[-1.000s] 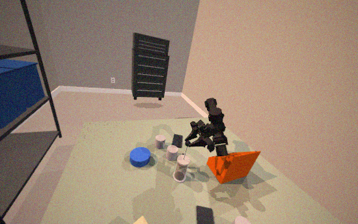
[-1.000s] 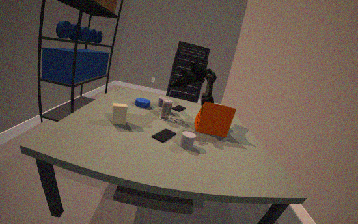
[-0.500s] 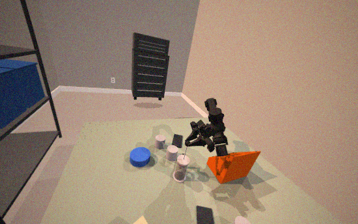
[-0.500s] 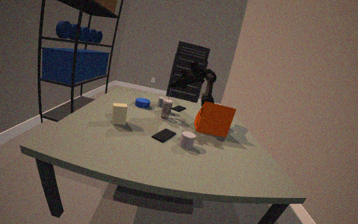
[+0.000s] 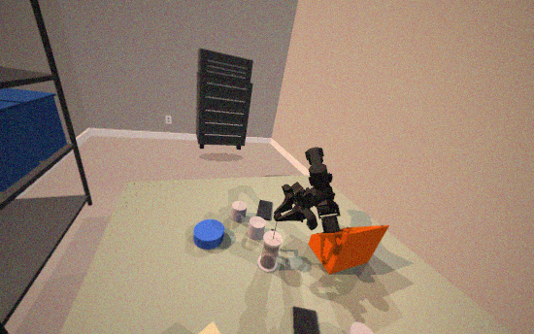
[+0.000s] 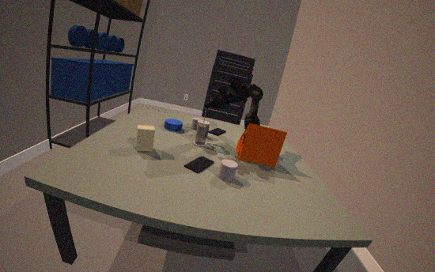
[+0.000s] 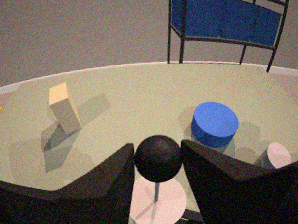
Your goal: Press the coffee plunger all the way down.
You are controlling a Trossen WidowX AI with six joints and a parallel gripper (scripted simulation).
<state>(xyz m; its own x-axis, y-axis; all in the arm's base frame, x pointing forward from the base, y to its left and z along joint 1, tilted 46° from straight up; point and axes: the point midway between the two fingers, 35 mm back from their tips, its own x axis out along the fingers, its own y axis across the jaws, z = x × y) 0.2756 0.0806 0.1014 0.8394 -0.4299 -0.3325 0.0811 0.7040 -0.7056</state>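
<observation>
Right now the coffee press is 120 mm below my gripper tip, 20 mm behind it and 10 mm to the right of it. From my gripper tip the other things lie so: cream block (260 mm ahead, 200 mm to the left, 180 mm below).
</observation>
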